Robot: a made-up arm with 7 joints. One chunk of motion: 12 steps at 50 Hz.
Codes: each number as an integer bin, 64 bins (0 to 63) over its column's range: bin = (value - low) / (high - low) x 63, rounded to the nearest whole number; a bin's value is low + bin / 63 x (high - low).
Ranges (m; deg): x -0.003..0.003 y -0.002..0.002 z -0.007..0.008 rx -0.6..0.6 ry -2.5..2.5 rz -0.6..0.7
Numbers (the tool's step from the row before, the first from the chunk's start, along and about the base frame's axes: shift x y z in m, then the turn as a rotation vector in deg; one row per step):
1: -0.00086 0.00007 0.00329 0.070 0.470 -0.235
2: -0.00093 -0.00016 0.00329 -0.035 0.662 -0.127
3: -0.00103 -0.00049 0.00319 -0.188 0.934 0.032
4: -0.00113 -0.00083 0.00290 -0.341 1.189 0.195
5: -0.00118 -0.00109 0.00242 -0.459 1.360 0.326
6: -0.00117 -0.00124 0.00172 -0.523 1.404 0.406
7: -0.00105 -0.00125 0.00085 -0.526 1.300 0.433
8: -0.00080 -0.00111 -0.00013 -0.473 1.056 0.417
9: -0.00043 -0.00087 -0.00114 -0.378 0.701 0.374
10: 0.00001 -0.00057 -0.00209 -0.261 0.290 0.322
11: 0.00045 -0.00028 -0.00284 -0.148 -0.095 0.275
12: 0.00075 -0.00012 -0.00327 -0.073 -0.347 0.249
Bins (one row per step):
1: 22 33 43 35 37 18
2: 22 29 43 30 40 23
3: 21 24 43 22 43 31
4: 20 18 42 14 46 39
5: 19 14 40 7 49 45
6: 19 12 37 4 49 49
7: 20 12 33 4 48 50
8: 23 14 29 7 45 49
9: 27 18 25 12 40 47
10: 32 23 21 18 35 45
11: 36 27 17 24 30 42
12: 39 30 16 28 27 41

